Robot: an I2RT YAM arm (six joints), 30 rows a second.
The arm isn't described. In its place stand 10 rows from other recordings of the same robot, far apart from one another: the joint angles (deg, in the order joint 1, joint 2, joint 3, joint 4, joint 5, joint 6), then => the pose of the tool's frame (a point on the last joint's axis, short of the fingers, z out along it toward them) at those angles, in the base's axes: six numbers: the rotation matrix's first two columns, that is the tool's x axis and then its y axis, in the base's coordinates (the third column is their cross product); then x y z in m.
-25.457, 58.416, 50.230, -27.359, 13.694, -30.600 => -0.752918 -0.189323 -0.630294 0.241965 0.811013 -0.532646 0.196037 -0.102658 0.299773
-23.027, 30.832, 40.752, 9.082, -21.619, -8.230 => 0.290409 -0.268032 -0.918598 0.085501 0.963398 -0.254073 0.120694 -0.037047 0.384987
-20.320, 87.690, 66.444, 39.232, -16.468, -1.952 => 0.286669 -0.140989 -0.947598 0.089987 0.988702 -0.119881 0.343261 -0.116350 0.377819
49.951, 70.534, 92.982, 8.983, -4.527, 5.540 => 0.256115 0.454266 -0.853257 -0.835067 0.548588 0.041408 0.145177 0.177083 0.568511
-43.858, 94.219, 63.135, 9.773, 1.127, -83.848 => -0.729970 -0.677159 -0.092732 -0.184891 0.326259 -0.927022 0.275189 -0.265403 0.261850
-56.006, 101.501, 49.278, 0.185, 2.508, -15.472 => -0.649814 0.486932 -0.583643 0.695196 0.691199 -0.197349 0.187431 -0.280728 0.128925
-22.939, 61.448, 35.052, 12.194, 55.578, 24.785 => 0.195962 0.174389 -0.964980 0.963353 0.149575 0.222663 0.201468 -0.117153 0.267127
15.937, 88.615, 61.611, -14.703, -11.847, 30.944 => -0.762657 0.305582 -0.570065 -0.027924 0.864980 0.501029 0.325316 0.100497 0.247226
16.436, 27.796, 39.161, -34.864, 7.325, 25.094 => -0.417799 0.315314 -0.852068 0.009608 0.939325 0.342893 0.111658 0.028207 0.300129
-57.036, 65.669, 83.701, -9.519, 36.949, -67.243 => -0.885444 0.010917 -0.464618 0.458771 -0.139267 -0.877573 0.105528 -0.202052 0.502111
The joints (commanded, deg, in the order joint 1, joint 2, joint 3, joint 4, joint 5, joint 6), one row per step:
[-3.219 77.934 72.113 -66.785 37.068 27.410]
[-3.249 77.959 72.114 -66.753 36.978 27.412]
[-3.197 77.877 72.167 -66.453 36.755 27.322]
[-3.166 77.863 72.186 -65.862 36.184 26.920]
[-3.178 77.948 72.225 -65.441 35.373 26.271]
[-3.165 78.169 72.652 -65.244 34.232 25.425]
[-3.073 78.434 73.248 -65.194 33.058 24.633]
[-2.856 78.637 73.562 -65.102 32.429 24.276]
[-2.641 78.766 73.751 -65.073 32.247 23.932]
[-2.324 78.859 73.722 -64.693 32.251 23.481]
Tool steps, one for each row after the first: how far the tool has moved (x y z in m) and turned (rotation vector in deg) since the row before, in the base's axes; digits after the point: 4 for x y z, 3 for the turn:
[0.0001 -0.0001 -0.0001 0.086 -0.014 -0.005]
[0.0004 0.0003 0.0007 0.169 -0.391 0.188]
[0.0011 0.0004 0.0003 0.420 -0.409 0.516]
[0.0012 0.0003 -0.0002 0.599 -0.029 0.746]
[0.0017 0.0005 0.0010 0.855 0.033 1.042]
[0.0019 0.0009 0.0015 0.890 0.009 1.104]
[0.0014 0.0012 0.0006 0.490 -0.035 0.712]
[0.0008 0.0010 0.0004 0.077 0.091 0.550]
[0.0011 0.0014 -0.0003 -0.135 -0.012 0.674]

